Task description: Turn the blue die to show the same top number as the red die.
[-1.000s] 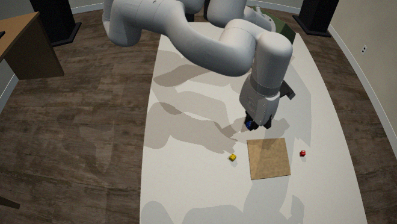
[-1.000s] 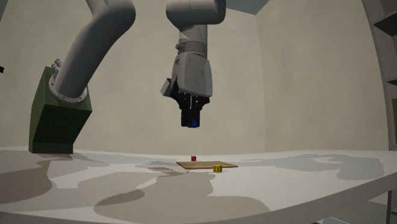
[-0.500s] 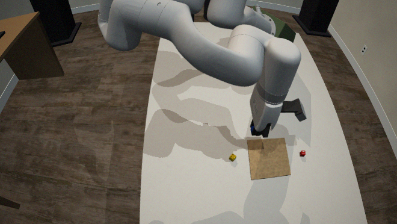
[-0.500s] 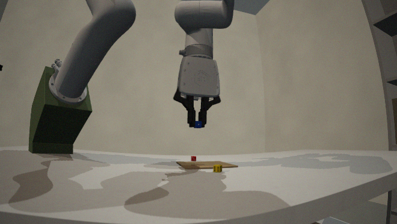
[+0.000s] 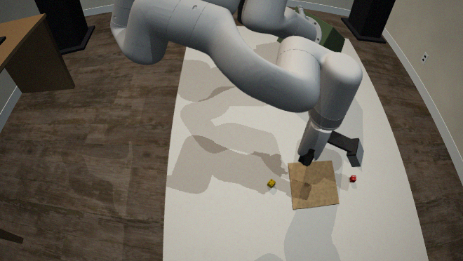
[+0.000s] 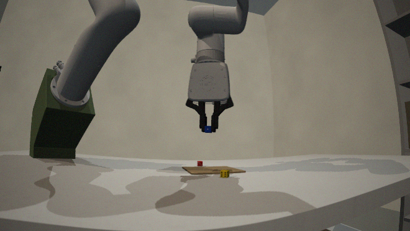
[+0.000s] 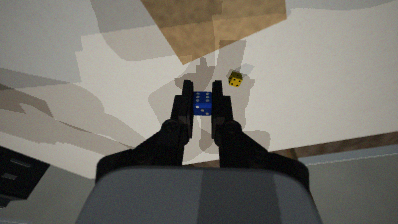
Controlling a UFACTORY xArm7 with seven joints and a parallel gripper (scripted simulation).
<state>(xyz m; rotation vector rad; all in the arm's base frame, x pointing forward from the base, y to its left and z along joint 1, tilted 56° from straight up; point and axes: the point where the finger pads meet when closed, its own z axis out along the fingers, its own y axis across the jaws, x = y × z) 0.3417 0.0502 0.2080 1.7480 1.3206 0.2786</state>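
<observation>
Now: the mat 3 cm ahead of my hand, 5 cm to the left of it and 12 cm below it. From my hand the other things lie so: blue die 1 cm to the right, 1 cm below; then red die 4 cm ahead, 18 cm to the left, 12 cm below; then yellow die 1 cm ahead, 7 cm to the right, 12 cm below.
</observation>
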